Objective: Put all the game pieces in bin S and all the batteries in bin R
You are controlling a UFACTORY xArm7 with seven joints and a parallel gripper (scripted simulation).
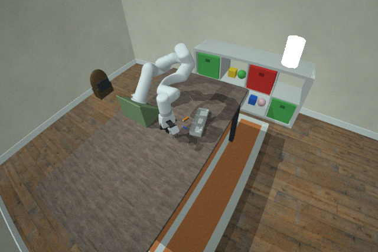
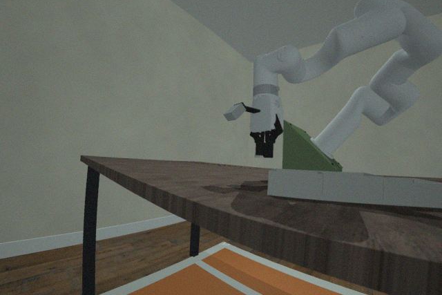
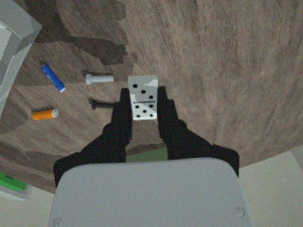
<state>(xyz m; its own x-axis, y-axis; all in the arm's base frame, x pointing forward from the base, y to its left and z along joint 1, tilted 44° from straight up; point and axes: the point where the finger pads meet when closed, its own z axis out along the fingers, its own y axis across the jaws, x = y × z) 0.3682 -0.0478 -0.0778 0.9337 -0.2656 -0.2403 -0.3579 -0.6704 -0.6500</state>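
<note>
The orange battery is 190 mm to the left of my hand and 70 mm below it. Round my hand: silver piece: 10 mm ahead, 60 mm to the left, 80 mm below; then white domino: 20 mm below; then black bolt: 30 mm behind, 90 mm to the left, 80 mm below.
</note>
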